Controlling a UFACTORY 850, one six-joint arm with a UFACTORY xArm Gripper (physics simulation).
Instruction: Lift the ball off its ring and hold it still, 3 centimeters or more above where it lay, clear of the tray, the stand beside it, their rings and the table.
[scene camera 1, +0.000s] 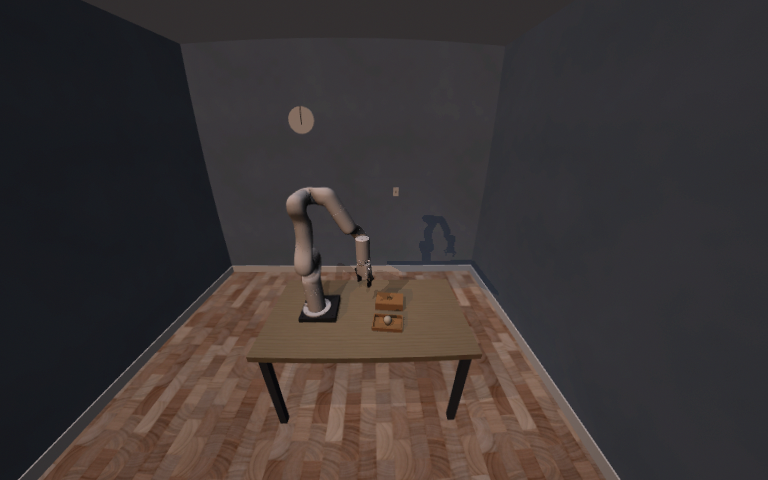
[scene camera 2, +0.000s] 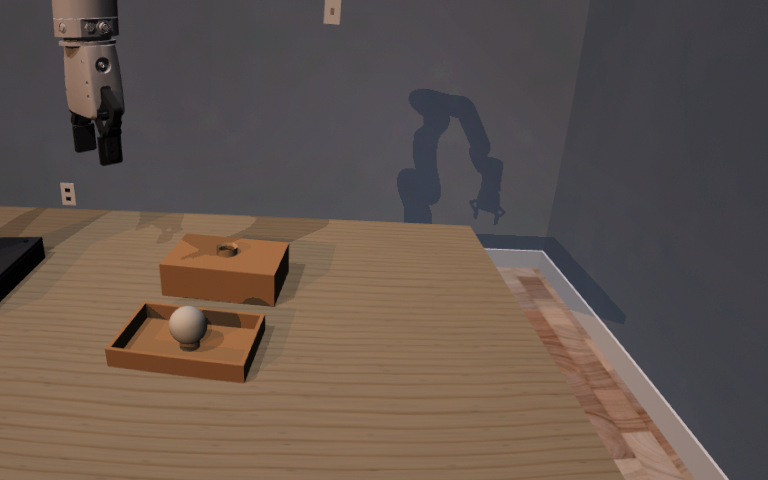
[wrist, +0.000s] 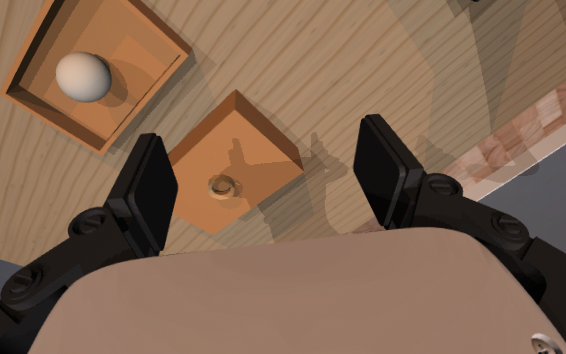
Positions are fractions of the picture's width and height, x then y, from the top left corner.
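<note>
There is a pale ball (scene camera 2: 0.25, 0.68) in the scene, along with an orange-brown tray (scene camera 2: 0.29, 0.73) and an orange-brown stand (scene camera 2: 0.31, 0.56). From the wrist I can see the ball (wrist: 0.15, 0.22) and the tray (wrist: 0.25, 0.15) as well. As for my own gripper (scene camera 2: 0.13, 0.33), it is visible to me here, and the wrist view also shows my gripper (wrist: 0.47, 0.43).
</note>
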